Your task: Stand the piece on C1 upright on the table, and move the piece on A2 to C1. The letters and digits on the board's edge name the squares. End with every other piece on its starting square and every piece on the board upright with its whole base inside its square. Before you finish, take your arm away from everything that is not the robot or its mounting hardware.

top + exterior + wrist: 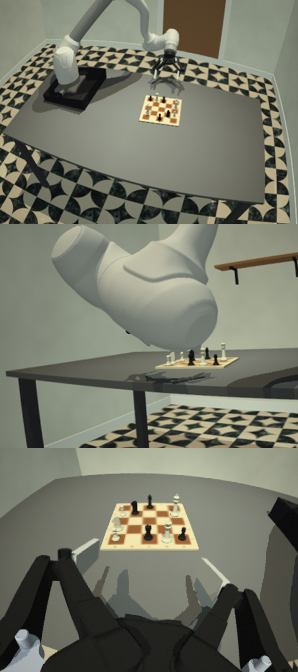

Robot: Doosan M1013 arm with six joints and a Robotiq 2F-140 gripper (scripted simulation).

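Right now the chessboard is 10 mm ahead of my hand, 210 mm to the right of it and 80 mm below it.
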